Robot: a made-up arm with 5 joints.
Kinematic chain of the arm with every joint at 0, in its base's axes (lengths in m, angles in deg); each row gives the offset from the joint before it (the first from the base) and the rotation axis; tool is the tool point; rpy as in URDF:
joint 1: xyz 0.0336 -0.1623 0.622 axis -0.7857 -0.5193 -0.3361
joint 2: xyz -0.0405 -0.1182 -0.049 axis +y
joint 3: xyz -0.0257 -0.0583 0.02 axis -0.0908 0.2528 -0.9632
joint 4: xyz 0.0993 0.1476 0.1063 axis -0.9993 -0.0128 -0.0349
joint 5: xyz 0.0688 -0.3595 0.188 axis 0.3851 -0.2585 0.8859
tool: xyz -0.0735 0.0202 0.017 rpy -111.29 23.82 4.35
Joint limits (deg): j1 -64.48..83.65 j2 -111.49..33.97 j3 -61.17..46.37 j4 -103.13..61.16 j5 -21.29..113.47
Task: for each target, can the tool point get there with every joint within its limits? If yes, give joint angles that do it. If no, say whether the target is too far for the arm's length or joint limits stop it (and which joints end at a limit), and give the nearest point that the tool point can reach.
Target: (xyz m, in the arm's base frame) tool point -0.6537 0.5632 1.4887
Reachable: no: too far | nearest point -0.2934 0.1445 0.9966 | short by 0.740 m
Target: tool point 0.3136 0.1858 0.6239
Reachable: no: joint limits stop it (at a limit: joint 1, joint 4, joint 5) | nearest point 0.1957 0.0369 0.5800 | short by 0.195 m
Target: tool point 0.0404 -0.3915 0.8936
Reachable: yes | joints 39.88 -94.16 -8.28 -70.29 55.98
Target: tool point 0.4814 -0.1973 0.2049
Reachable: no: joint limits stop it (at a limit: joint 1, joint 2, joint 5) | nearest point 0.3789 -0.2456 0.3008 | short by 0.148 m
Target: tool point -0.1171 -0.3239 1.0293
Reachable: yes | joints 52.48 -9.52 -25.64 -11.84 61.96
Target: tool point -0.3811 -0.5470 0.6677
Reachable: yes | joints -7.46 -93.11 -22.77 11.69 65.11
